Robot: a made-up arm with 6 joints. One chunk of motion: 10 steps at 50 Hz.
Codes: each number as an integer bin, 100 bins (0 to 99) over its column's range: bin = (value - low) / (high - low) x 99, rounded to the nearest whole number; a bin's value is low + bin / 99 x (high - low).
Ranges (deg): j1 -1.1..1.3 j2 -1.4..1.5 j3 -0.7..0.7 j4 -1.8..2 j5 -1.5..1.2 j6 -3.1..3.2
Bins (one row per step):
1: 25 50 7 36 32 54
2: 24 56 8 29 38 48
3: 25 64 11 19 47 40
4: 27 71 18 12 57 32
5: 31 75 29 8 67 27
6: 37 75 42 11 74 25
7: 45 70 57 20 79 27
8: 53 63 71 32 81 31
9: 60 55 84 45 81 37
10: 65 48 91 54 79 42
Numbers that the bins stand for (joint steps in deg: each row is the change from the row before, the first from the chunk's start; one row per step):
1: -0.494 0.065 -0.601 -0.418 -0.627 0.336
2: -0.518 0.240 -0.587 -0.687 -0.464 -0.045
3: -0.494 0.475 -0.544 -1.071 -0.218 -0.555
4: -0.445 0.680 -0.445 -1.339 0.055 -1.064
5: -0.348 0.797 -0.290 -1.493 0.327 -1.382
6: -0.203 0.797 -0.106 -1.378 0.518 -1.509
7: -0.009 0.651 0.106 -1.032 0.655 -1.382
8: 0.185 0.445 0.304 -0.572 0.709 -1.127
9: 0.355 0.211 0.488 -0.073 0.709 -0.745
10: 0.476 0.006 0.587 0.273 0.655 -0.427

